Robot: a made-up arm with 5 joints.
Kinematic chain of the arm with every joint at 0, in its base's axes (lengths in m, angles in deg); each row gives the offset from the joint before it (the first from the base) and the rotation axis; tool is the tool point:
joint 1: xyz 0 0 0.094 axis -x
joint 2: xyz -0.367 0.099 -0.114 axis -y
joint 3: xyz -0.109 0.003 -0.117 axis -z
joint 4: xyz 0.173 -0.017 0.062 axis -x
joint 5: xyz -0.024 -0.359 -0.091 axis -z
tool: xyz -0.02 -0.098 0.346
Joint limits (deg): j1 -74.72..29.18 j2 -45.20..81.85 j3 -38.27..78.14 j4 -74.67..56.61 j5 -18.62..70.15
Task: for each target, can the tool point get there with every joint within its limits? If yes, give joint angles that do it. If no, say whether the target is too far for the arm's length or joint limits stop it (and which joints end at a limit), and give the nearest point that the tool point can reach.
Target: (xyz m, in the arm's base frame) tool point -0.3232 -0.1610 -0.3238
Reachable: yes | joints -35.21 42.36 0.26 -42.59 62.45
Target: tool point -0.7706 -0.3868 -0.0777
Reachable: yes | joints 19.79 -20.05 37.23 -60.61 31.76
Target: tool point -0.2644 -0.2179 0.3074
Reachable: yes | joints 18.88 -34.85 1.02 8.99 51.71
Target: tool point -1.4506 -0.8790 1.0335
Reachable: no: too far | nearest point -0.7933 -0.2420 0.3526 | short by 1.141 m
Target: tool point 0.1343 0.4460 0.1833
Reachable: no: joint limits stop it (at a limit: joint 1, joint 3, joint 4, joint 5) | nearest point -0.0023 0.2274 0.1776 | short by 0.258 m
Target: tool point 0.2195 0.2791 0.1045
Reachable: no: joint limits stop it (at a limit: joint 1, joint 3, joint 4, joint 5) | nearest point 0.1167 0.2050 -0.0653 | short by 0.212 m
